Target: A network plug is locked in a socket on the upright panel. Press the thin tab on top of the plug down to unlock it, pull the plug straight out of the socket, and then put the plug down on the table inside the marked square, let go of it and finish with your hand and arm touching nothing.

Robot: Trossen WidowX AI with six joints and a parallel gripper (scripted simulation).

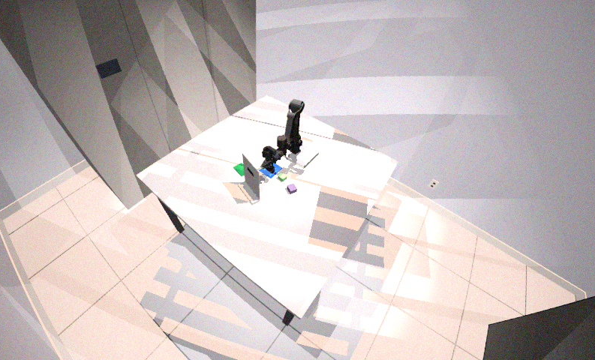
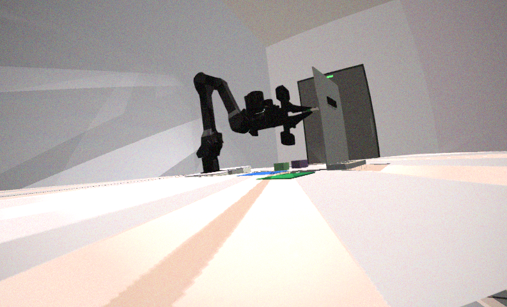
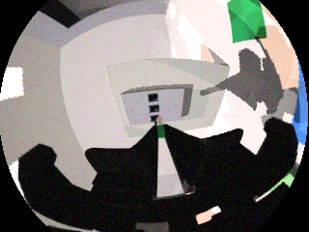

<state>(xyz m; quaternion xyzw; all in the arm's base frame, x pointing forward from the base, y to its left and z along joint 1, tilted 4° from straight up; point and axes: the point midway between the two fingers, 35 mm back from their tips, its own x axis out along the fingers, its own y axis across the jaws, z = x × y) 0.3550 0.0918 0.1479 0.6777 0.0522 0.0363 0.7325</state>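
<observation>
My gripper tip is now 17 cm above the blue square, 14 cm past it and 8 cm to the left of it. The rest, counted from my gripper tip: green block 16 cm below, 15 cm behind, 4 cm to the left; then network plug right at my gripper tip; then grey panel 7 cm ahead, 6 cm below, 1 cm to the right.
</observation>
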